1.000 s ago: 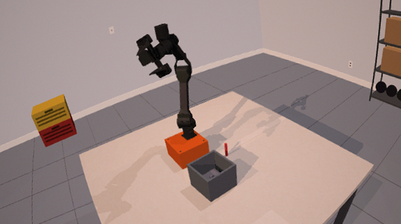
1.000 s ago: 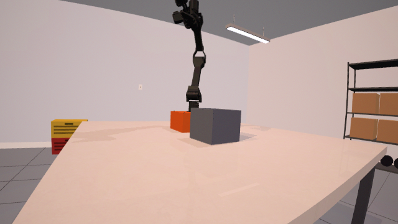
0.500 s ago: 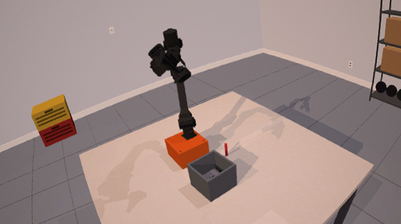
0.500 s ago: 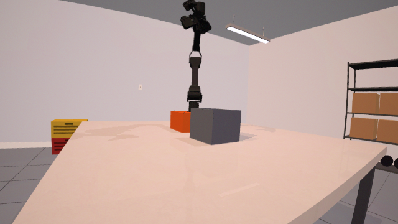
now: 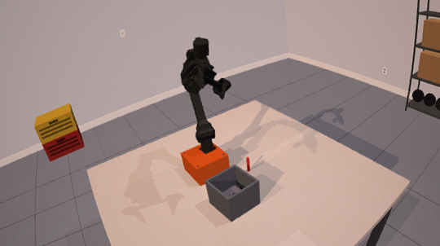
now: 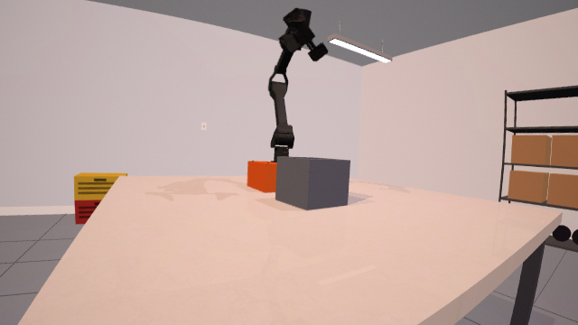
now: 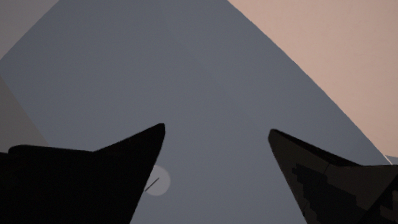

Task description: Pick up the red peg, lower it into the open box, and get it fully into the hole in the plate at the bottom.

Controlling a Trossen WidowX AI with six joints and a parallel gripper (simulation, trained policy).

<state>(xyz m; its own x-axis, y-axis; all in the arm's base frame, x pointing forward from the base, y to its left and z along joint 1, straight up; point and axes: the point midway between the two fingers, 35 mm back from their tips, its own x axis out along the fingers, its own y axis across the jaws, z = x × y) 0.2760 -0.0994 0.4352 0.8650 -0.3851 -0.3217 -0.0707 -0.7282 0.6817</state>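
Now: the red peg 13 cm behind my gripper tip, 22 cm to the left of it and 49 cm below it. The rest, counted from my gripper tip: plate (1 cm ahead, 2 cm to the left, 48 cm below).
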